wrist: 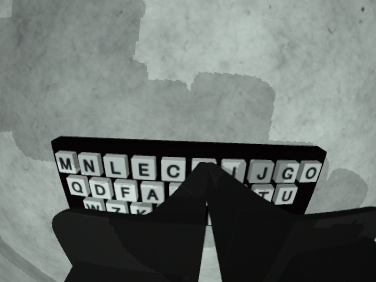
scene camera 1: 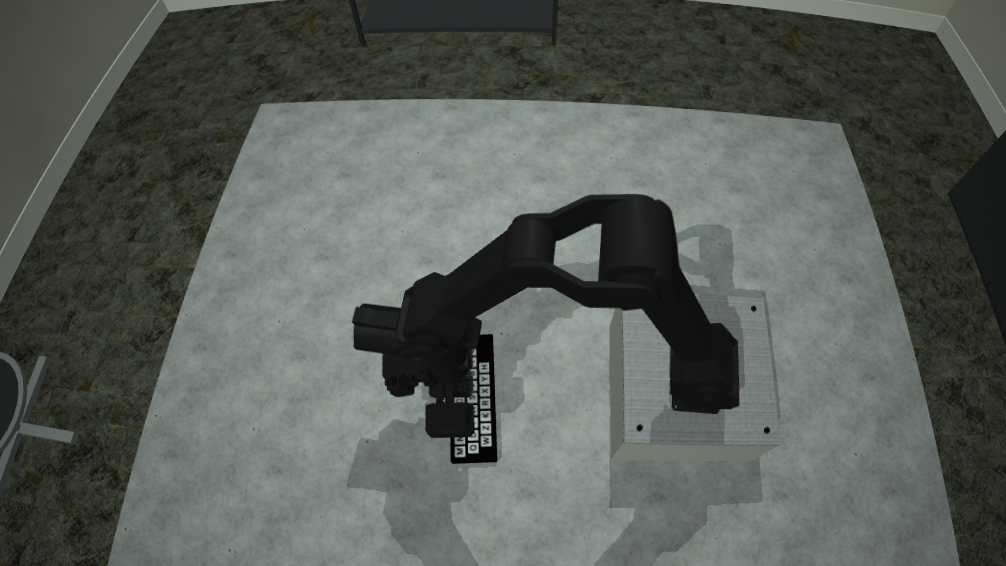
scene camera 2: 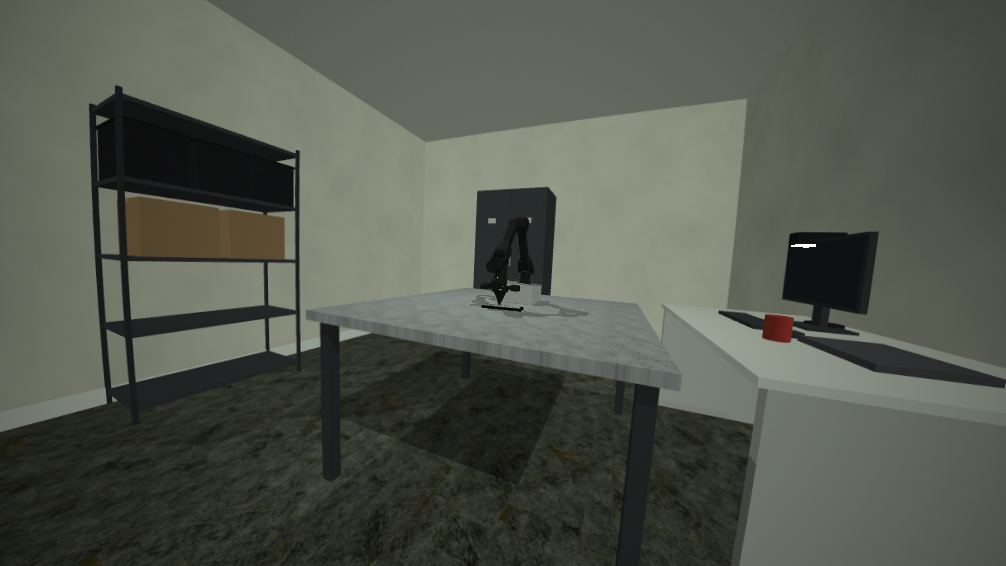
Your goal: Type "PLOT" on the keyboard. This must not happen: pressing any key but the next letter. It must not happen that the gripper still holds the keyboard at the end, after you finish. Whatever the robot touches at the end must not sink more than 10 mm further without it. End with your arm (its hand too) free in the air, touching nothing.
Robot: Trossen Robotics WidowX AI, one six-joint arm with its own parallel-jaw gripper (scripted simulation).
Labels:
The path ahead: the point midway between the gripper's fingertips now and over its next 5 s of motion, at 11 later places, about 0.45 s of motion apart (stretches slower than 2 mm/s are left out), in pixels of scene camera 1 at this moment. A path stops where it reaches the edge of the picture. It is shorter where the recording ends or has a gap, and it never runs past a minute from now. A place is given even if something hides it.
My gripper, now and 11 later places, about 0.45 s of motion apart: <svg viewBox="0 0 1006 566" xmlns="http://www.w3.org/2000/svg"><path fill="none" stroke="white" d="M455 387L457 389L458 389L460 386L454 410L453 421L454 423L456 425L458 426L458 426L460 423L456 410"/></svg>

